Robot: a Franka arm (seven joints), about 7 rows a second.
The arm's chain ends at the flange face. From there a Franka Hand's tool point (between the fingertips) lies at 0.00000 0.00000 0.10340 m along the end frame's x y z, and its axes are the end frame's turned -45 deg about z.
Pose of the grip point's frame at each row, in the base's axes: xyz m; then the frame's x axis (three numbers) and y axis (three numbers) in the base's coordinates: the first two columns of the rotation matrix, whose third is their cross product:
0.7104 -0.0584 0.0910 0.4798 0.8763 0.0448 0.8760 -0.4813 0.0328
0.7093 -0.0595 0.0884 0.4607 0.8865 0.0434 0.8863 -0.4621 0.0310
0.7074 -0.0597 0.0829 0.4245 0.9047 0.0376 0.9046 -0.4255 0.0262
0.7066 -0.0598 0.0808 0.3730 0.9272 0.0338 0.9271 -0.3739 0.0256
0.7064 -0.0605 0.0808 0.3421 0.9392 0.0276 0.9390 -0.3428 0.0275
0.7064 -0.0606 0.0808 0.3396 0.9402 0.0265 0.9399 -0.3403 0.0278
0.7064 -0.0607 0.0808 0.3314 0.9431 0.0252 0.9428 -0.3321 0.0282
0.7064 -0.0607 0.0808 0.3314 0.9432 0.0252 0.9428 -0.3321 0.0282
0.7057 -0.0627 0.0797 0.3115 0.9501 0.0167 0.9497 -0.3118 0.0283
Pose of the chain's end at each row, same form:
0.7052 -0.0608 0.1943 0.9587 0.2793 0.0549 0.2802 -0.9600 -0.0085
0.7044 -0.0620 0.1917 0.9525 0.3001 0.0526 0.3009 -0.9536 -0.0088
0.7033 -0.0621 0.1862 0.9398 0.3388 0.0451 0.3395 -0.9406 -0.0081
0.7028 -0.0621 0.1841 0.9193 0.3912 0.0420 0.3918 -0.9200 -0.0058
0.7028 -0.0622 0.1841 0.9059 0.4217 0.0390 0.4221 -0.9065 -0.0001
0.7028 -0.0622 0.1841 0.9047 0.4242 0.0384 0.4245 -0.9055 0.0009
0.7028 -0.0622 0.1841 0.9010 0.4320 0.0378 0.4323 -0.9017 0.0021
0.7028 -0.0622 0.1841 0.9010 0.4321 0.0378 0.4323 -0.9018 0.0021
0.7024 -0.0634 0.1830 0.8918 0.4513 0.0318 0.4513 -0.8923 0.0082

